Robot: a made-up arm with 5 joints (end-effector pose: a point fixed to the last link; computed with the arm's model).
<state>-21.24 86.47 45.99 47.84 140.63</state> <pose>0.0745 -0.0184 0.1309 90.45 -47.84 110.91</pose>
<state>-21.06 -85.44 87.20 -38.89 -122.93</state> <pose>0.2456 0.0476 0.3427 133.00 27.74 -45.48</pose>
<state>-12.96 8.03 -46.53 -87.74 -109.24</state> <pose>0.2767 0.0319 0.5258 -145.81 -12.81 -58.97</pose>
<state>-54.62 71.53 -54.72 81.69 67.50</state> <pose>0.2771 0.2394 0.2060 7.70 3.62 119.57</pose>
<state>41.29 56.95 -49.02 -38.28 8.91</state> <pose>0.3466 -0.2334 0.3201 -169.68 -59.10 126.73</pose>
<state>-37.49 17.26 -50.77 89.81 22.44</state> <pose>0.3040 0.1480 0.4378 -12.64 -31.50 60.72</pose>
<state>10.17 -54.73 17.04 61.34 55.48</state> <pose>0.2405 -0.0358 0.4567 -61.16 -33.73 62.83</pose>
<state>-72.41 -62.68 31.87 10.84 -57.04</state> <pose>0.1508 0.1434 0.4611 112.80 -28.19 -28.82</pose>
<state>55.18 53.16 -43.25 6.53 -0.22</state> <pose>0.2837 -0.2878 0.2869 10.09 -73.29 -65.70</pose>
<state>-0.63 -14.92 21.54 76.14 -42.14</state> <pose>0.3144 -0.0072 0.3266 5.13 -5.12 -44.53</pose>
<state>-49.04 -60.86 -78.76 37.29 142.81</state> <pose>-0.0182 -0.1454 0.5032 172.01 -9.42 89.68</pose>
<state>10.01 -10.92 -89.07 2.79 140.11</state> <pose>0.0922 -0.0092 0.5989 175.11 -5.29 32.90</pose>
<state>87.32 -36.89 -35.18 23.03 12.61</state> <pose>0.0892 -0.0752 0.5787 -171.58 -40.24 79.77</pose>
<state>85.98 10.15 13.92 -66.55 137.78</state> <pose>0.1049 -0.2735 0.3352 -142.32 31.43 -30.00</pose>
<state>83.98 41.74 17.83 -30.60 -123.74</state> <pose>0.1120 -0.2497 0.1684 55.43 31.38 166.28</pose>
